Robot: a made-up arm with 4 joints. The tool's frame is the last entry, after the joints. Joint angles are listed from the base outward. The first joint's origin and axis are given. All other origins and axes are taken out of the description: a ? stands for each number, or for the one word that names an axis. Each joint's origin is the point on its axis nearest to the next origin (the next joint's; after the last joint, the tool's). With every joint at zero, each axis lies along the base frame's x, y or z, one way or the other. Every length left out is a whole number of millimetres.
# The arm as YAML. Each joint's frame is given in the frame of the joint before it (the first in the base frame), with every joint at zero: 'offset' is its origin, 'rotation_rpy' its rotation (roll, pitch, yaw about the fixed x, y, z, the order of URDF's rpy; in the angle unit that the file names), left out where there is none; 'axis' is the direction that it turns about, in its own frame. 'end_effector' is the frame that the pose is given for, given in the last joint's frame.
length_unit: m
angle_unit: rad
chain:
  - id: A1
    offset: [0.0, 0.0, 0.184]
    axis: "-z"
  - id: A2
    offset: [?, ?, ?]
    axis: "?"
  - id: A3
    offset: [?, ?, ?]
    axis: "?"
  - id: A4
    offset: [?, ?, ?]
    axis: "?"
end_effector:
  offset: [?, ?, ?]
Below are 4 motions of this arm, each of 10 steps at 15 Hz.
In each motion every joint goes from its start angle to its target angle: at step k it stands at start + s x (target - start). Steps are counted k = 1, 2, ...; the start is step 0. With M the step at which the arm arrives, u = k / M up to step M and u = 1 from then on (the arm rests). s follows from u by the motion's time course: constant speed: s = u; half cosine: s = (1 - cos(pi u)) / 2; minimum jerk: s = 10 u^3 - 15 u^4 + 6 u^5.
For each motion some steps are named. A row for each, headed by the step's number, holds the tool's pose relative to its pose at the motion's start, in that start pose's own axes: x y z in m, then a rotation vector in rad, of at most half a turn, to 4 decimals.
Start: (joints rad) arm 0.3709 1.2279 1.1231 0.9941
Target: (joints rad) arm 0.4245 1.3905 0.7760 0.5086
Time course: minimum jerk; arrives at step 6
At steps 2, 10:
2: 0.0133 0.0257 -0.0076 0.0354 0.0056 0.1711
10: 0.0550 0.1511 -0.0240 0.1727 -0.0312 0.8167

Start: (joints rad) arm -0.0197 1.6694 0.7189 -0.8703
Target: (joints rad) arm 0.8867 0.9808 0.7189 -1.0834
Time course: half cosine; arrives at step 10
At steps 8, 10:
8: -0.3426 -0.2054 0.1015 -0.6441 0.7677 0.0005
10: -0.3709 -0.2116 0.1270 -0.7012 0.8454 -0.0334

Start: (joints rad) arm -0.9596 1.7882 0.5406 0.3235
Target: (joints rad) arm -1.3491 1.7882 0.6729 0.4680
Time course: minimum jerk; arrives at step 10
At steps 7, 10:
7: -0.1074 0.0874 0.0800 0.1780 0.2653 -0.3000
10: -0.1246 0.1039 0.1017 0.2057 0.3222 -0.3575

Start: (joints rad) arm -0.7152 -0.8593 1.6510 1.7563
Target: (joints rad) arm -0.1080 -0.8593 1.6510 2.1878
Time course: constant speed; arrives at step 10
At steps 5, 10:
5: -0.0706 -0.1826 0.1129 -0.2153 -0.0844 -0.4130
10: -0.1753 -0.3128 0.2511 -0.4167 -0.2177 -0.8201

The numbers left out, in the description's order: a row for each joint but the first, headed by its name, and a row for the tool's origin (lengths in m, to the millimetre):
A2: xyz -0.19 0.32 0.0, axis -y
A3: xyz 0.042 0.0 -0.56, axis -z
A4: xyz 0.007 -0.111 0.0, axis -z
tool: xyz -0.012 -0.098 0.0

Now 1 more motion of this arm.
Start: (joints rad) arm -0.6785 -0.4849 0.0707 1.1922
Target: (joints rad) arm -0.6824 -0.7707 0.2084 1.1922
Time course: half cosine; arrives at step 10
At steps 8, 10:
8: -0.0580 -0.1461 0.0365 -0.2514 0.0609 -0.1210
10: -0.0639 -0.1607 0.0429 -0.2784 0.0655 -0.1336

